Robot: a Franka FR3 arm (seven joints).
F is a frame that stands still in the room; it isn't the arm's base.
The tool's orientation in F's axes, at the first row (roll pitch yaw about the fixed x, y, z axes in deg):
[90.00, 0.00, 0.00]
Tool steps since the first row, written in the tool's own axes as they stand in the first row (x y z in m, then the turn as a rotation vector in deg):
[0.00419, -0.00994, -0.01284, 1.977, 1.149, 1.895]
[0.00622, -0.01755, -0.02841, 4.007, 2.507, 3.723]
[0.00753, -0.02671, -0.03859, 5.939, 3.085, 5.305]
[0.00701, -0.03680, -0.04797, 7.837, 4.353, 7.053]
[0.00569, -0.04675, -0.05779, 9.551, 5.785, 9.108]
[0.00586, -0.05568, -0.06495, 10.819, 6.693, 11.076]
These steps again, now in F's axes. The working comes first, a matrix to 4 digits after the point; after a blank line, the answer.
The tool's axes in the first row as the columns of a matrix, in F's axes (used below as rounded here):
[1.0000, 0.0000, 0.0000]
[0.0000, 0.0000, -1.0000]
[0.0000, 1.0000, 0.0000]

[0.00419, 0.01284, -0.00994, 1.977, -1.895, 1.149]
[0.00622, 0.02841, -0.01755, 4.007, -3.723, 2.507]
[0.00753, 0.03859, -0.02671, 5.939, -5.305, 3.085]
[0.00701, 0.04797, -0.03680, 7.837, -7.053, 4.353]
[0.00569, 0.05779, -0.04675, 9.551, -9.108, 5.785]
[0.00586, 0.06495, -0.05568, 10.819, -11.076, 6.693]

